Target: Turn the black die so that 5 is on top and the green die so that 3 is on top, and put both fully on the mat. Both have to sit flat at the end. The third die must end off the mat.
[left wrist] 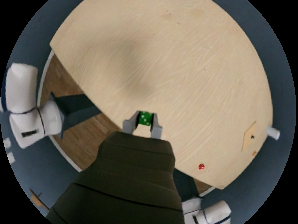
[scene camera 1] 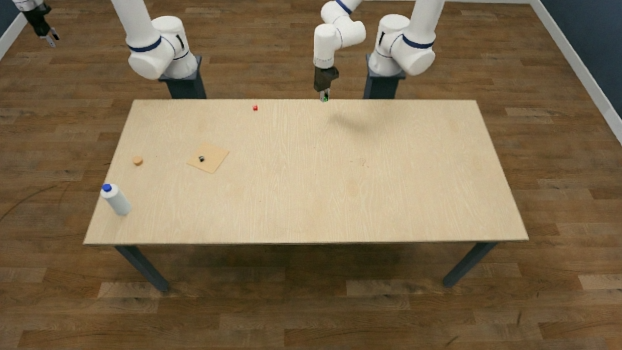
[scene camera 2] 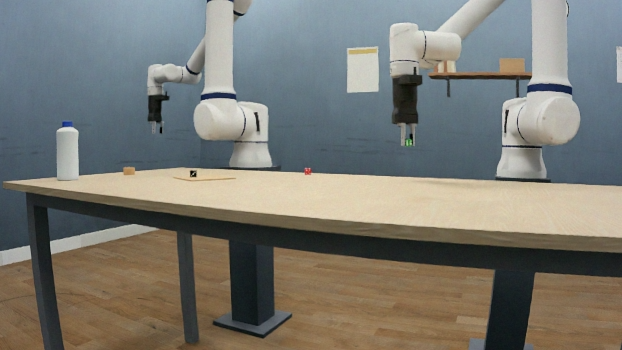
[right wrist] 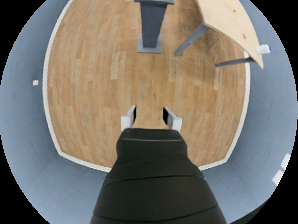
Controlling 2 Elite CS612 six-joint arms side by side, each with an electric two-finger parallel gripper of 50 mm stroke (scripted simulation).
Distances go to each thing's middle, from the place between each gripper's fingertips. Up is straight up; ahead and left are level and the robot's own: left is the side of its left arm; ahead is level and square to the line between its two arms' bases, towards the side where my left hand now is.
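White bottle (scene camera 2: 67, 137): 10 cm below my right hand, 91 cm ahead of it, 52 cm to the left of it.
My left gripper (scene camera 2: 407, 145): 4 cm above the bottle, 51 cm short of it, 86 cm to the left of it.
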